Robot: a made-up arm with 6 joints.
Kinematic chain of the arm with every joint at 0, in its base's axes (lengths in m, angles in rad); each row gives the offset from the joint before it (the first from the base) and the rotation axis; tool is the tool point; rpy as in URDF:
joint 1: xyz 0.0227 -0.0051 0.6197 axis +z
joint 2: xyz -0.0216 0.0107 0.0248 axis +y
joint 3: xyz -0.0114 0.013 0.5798 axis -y
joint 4: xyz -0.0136 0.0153 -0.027 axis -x
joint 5: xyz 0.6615 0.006 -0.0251 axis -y
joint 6: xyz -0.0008 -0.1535 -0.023 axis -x
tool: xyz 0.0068 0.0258 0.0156 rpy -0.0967 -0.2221 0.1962
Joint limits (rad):
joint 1: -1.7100..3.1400
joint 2: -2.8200..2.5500
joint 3: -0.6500..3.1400
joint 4: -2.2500..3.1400
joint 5: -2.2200..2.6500
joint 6: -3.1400..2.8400
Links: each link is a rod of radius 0.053 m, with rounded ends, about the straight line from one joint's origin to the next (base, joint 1, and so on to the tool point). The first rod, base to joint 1, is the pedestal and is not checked.
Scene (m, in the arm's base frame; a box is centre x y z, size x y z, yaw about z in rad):
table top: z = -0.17
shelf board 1: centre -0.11 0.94 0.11 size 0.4 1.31 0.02 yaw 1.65
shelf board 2: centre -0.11 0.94 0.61 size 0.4 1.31 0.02 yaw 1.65
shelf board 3: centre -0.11 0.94 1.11 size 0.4 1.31 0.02 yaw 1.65
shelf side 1: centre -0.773 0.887 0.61 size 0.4 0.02 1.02 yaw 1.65
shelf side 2: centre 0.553 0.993 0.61 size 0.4 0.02 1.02 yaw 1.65
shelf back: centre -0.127 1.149 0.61 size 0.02 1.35 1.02 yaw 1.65
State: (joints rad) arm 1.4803 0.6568 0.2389 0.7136 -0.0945 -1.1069
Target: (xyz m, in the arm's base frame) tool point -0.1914 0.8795 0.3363
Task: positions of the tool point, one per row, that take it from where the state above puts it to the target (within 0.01 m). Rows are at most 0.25 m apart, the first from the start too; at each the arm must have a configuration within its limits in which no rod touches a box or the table.
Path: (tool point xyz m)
1: 0.2109 0.8217 0.9126
2: 0.2201 0.7052 0.9129
3: 0.2218 0.5817 0.8971
4: 0.0838 0.6488 0.7054
5: -0.0586 0.6280 0.5132
6: -0.1637 0.5305 0.3363
7: -0.1889 0.6516 0.3233
8: -0.1981 0.7691 0.3235
9: -0.1914 0.8795 0.3363

